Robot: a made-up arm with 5 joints. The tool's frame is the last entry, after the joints.
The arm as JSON. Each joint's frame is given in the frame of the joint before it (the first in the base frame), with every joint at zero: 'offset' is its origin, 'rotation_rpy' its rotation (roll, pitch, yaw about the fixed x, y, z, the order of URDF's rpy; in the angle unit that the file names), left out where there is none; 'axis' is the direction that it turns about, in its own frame. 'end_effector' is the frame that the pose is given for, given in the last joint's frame.
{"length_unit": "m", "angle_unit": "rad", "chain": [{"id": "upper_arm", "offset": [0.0, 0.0, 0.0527], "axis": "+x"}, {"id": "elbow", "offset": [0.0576, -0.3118, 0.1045], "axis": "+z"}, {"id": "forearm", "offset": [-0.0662, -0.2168, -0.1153], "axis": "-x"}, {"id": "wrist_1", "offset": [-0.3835, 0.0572, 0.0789], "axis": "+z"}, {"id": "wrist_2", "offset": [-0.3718, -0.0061, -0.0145], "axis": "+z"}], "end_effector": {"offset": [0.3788, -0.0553, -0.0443]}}
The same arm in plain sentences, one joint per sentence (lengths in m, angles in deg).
The arm has five revolute joints in a row. What follows holds with every joint at zero, and every direction is one of the base frame's. The first joint is mounted 0.0527 m along +z from the base frame's origin and rotates about +x. The second joint is mounted 0.0576 m along +x and 0.3118 m along -y and 0.1045 m along +z from the first joint and rotates about +z. The third joint is mounted 0.0662 m along -x and 0.2168 m along -y and 0.1153 m along -z from the second joint and rotates about -x. The fourth joint is mounted 0.3835 m along -x and 0.0572 m along +y and 0.0789 m along +z from the third joint and rotates about +z. The fifth joint is mounted 0.3718 m along -x and 0.0061 m along -y and 0.0145 m along -z from the fourth joint and rotates about +z. The tool frame, which is the frame that the pose is given for, is mounted 0.3788 m along +x and 0.0553 m along -y and 0.0443 m along -z from the fifth joint; its axes are parallel to the base frame's.
